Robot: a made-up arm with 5 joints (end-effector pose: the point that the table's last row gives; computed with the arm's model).
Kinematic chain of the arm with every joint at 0, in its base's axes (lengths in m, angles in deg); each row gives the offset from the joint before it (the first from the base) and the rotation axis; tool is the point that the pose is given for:
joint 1: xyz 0 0 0.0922 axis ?
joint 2: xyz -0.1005 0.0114 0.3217 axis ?
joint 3: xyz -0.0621 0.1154 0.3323 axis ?
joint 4: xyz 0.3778 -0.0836 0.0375 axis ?
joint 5: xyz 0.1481 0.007 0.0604 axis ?
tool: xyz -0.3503 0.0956 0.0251
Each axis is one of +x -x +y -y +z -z.
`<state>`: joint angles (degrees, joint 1 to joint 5).
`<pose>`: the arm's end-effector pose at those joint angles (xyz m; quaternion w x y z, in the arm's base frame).
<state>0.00 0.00 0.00 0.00 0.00</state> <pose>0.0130 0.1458 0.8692 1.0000 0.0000 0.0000 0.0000</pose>
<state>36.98 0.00 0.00 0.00 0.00</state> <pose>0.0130 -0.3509 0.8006 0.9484 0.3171 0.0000 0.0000</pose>
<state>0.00 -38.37 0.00 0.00 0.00</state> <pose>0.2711 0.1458 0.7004 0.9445 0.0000 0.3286 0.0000</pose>
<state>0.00 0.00 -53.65 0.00 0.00</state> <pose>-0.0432 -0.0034 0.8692 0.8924 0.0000 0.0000 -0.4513</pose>
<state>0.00 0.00 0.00 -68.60 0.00</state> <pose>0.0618 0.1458 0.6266 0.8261 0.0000 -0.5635 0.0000</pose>
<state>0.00 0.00 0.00 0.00 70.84</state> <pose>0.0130 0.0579 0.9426 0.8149 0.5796 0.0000 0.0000</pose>
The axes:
joint 1: +x
joint 2: -y
joint 3: +z
joint 4: +y
joint 5: +x

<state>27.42 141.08 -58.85 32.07 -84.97</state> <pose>-0.3819 -0.0377 0.0402 0.6793 0.1864 -0.3702 -0.6056</pose>
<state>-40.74 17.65 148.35 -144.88 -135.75</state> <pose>-0.6307 0.6869 0.0810 0.8627 -0.0150 -0.4973 0.0901</pose>
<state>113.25 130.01 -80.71 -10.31 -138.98</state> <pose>-0.2351 0.0335 0.0251 0.3768 0.4883 0.6852 -0.3874</pose>
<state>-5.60 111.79 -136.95 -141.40 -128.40</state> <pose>-0.1456 -0.1938 -0.1754 0.3043 -0.1085 -0.6486 0.6892</pose>
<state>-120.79 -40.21 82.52 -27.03 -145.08</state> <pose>0.1497 0.2330 -0.4089 0.2413 0.7954 0.0312 -0.5550</pose>
